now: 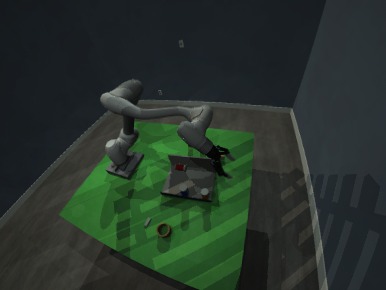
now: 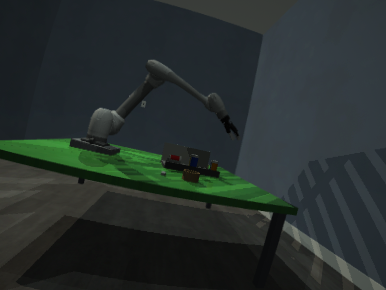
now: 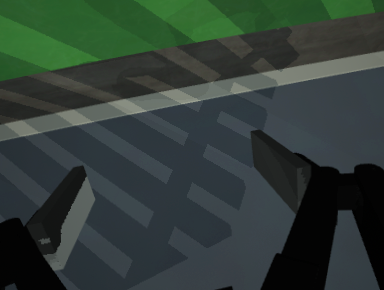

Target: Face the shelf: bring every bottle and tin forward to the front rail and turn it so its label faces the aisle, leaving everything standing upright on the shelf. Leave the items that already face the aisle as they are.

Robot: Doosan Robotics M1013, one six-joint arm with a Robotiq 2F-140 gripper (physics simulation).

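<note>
The shelf is a low grey tray with a back panel and a dark front rail. A blue tin stands at the front rail near its middle. An orange bottle or tin stands at the right end of the rail. A red tin lies on its side near the back left. Which way the labels face is too small to tell. My gripper is open and empty, in the air above and to the right of the shelf.
The shelf stands on a green table. A brown ring and a small grey block lie before the shelf. A small yellowish block shows partly behind the gripper. The arm hides part of the table behind the shelf.
</note>
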